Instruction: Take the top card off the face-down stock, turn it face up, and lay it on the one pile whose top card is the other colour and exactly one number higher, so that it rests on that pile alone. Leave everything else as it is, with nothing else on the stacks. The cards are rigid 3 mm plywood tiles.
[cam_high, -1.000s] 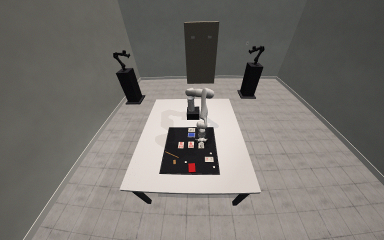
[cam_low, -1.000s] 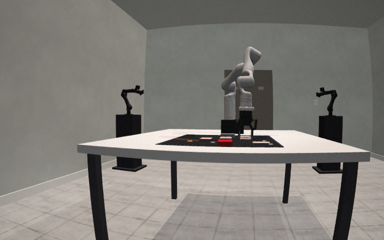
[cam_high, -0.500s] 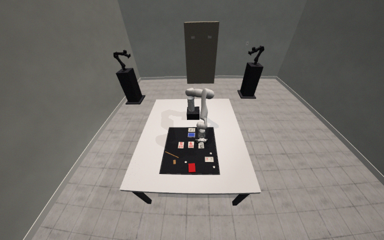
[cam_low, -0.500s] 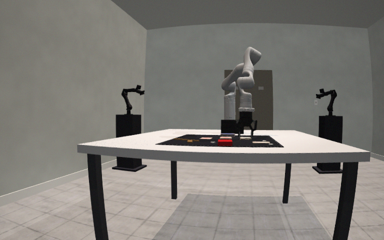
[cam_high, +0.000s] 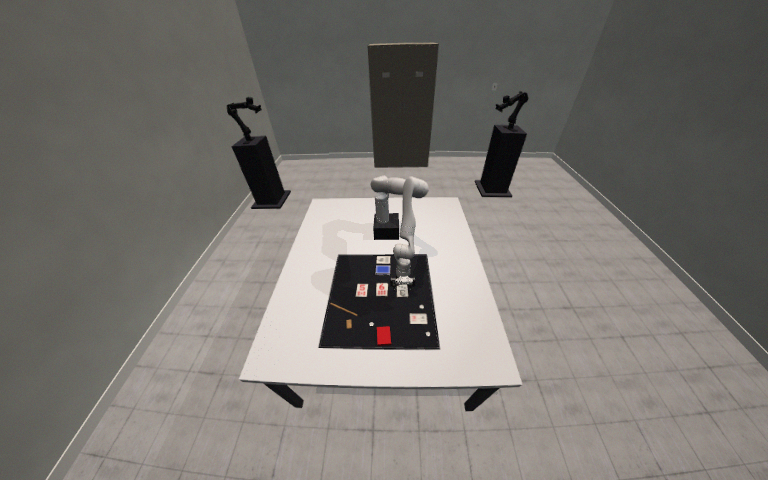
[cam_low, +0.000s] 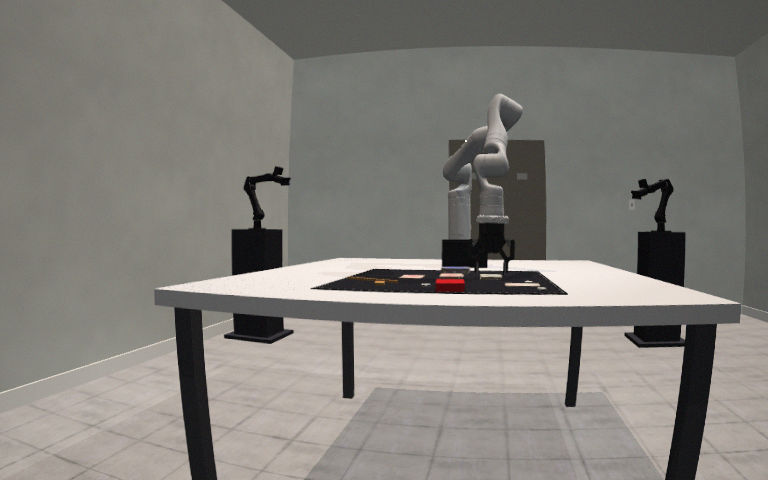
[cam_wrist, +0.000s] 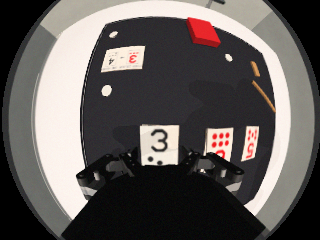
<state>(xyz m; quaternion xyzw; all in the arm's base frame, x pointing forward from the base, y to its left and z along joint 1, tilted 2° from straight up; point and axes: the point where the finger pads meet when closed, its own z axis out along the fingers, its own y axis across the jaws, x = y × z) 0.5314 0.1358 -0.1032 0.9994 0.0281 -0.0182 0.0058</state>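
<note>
My hand is 10 mm above the blue-backed card. Also, from my hand: black mat: 120 mm to the right, 30 mm below, 30 mm ahead; black 6 card: 240 mm behind, 120 mm to the right, 10 mm below; red block: 280 mm ahead, 90 mm to the right, 10 mm below.
</note>
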